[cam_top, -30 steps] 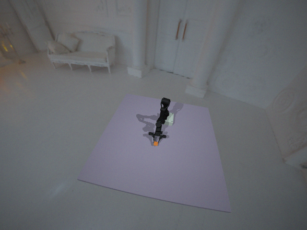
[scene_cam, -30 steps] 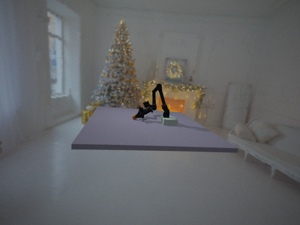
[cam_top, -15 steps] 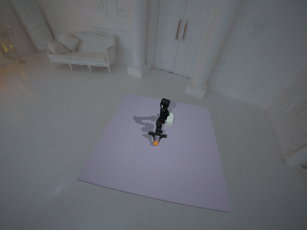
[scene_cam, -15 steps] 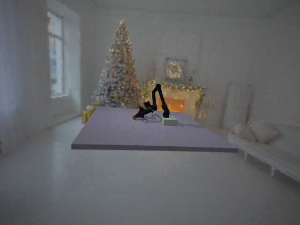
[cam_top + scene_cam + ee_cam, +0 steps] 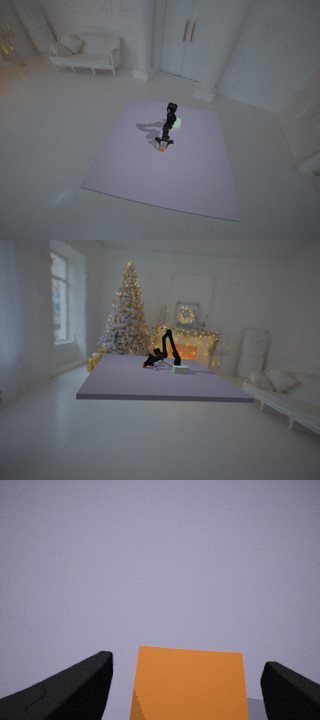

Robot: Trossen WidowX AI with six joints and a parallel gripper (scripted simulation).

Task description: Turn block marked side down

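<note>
Right now the orange block is 3 cm below my gripper tip and 1 cm behind it.
</note>
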